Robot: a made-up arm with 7 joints. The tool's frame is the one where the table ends. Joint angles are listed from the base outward.
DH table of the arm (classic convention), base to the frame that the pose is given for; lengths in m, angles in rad. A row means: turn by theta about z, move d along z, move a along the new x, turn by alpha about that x. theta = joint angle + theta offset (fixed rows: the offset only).
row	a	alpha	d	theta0
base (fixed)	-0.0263	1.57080	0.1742	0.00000
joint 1	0.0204	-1.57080	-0.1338	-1.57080
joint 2	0.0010	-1.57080	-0.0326	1.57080
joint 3	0.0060	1.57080	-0.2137	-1.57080
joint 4	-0.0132	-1.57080	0.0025	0.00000
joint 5	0.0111	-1.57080	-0.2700	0.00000
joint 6	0.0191	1.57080	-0.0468	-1.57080
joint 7	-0.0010	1.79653	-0.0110	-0.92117
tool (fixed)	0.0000	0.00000	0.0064	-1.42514
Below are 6 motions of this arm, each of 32 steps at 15 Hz.
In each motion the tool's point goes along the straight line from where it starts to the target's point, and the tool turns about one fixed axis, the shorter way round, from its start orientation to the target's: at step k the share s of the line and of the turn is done. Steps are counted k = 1, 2, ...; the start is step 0. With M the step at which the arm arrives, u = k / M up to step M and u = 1 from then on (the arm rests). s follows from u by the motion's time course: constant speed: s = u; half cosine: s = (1 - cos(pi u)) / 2; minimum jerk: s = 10 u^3 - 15 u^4 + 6 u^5.
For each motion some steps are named. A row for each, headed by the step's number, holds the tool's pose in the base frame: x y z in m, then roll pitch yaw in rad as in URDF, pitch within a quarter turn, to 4 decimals.
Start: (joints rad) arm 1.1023 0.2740 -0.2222 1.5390 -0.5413 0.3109 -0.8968
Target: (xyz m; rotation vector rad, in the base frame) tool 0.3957 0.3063 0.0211 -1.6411 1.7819 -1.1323
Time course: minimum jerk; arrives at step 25
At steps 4, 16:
4: 0.3202 0.0975 0.2346 -0.4292 -0.2399 -2.0577
16: 0.3761 0.2522 0.0764 -1.7253 -0.2552 -1.8166

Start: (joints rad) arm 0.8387 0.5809 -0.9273 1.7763 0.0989 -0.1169 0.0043
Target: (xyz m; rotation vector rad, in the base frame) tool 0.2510 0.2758 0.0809 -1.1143 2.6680 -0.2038
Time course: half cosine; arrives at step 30
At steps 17, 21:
17: 0.2421 0.1752 0.0693 -2.4994 -0.1991 -2.5198
21: 0.2464 0.2235 0.0749 -2.7086 -0.0324 -2.4098

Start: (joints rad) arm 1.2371 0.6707 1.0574 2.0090 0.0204 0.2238 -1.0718
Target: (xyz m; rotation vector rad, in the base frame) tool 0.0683 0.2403 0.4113 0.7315 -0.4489 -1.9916
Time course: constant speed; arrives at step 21
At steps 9, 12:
9: 0.0251 0.2938 0.3460 0.9735 0.0412 -1.9802
12: 0.0359 0.2805 0.3623 0.8943 0.1105 -1.9738

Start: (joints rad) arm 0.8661 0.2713 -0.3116 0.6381 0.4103 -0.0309 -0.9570
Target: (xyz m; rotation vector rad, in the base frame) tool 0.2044 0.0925 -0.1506 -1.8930 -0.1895 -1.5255
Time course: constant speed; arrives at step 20
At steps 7, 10, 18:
7: 0.3225 0.1360 -0.0586 -1.2995 -1.3082 -1.3969
10: 0.2953 0.1259 -0.0798 -1.4540 -1.2771 -1.2038
18: 0.2226 0.0992 -0.1364 -1.7068 -1.1660 -0.8471

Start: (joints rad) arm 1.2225 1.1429 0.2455 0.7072 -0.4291 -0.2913 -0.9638
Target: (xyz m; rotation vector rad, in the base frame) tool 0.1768 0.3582 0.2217 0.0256 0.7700 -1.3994
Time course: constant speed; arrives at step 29
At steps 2, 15, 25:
2: 0.2065 0.4978 0.2316 -0.2493 -0.2717 -1.3414
15: 0.1922 0.4306 0.2268 -0.3416 0.1168 -1.4380
25: 0.1812 0.3789 0.2232 -0.4460 0.4070 -1.5447

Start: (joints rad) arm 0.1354 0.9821 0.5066 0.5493 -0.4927 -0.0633 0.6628
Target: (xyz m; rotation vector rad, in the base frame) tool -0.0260 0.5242 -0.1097 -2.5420 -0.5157 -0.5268
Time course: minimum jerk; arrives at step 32
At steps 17, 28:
17: 0.0344 0.5150 -0.0907 -2.8297 -0.4780 -0.1454
28: -0.0238 0.5239 -0.1090 -2.7024 -0.4683 0.2767

